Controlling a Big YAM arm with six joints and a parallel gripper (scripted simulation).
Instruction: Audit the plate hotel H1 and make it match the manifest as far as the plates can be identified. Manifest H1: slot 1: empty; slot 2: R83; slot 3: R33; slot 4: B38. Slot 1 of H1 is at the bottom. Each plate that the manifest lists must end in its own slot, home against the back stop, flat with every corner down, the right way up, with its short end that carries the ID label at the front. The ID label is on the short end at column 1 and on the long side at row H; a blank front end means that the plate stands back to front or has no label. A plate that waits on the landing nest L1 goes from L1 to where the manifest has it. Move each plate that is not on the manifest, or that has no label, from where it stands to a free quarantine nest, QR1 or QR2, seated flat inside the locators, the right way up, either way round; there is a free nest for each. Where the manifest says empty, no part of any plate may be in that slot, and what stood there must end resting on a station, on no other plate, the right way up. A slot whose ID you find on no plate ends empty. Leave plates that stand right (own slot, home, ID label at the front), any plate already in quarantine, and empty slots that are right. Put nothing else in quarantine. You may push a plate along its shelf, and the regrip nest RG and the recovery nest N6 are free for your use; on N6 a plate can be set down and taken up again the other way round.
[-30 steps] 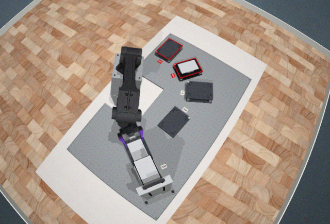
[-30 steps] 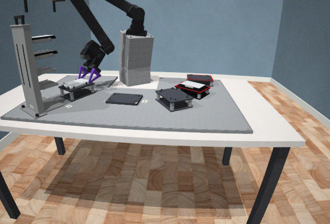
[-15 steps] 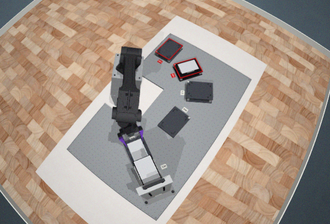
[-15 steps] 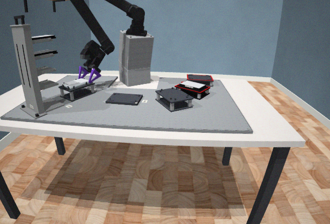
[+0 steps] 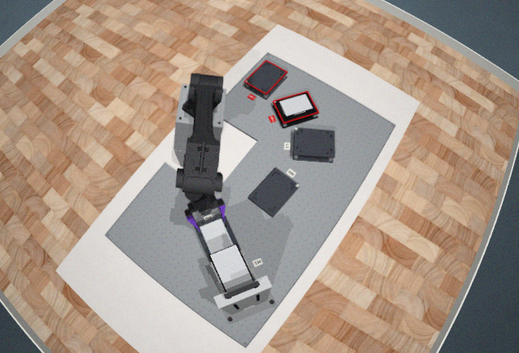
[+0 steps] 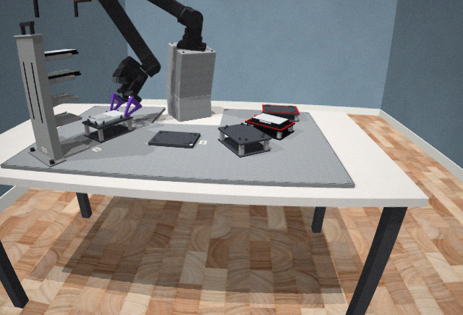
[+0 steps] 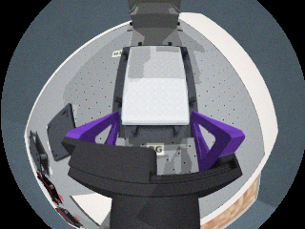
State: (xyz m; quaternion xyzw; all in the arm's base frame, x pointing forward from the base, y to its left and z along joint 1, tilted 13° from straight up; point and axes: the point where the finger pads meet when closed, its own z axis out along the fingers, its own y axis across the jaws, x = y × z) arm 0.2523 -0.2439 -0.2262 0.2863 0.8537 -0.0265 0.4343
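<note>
Now: the white plate 5 cm ahead of my hand and 3 cm to the right of it. From my hand the other things lie so: plate hotel H1: 27 cm ahead, 16 cm to the right, 13 cm above; then regrip nest RG: 5 cm ahead, 3 cm to the right, 1 cm below; then flat pad N6: 25 cm to the left, 10 cm ahead, 6 cm below.
</note>
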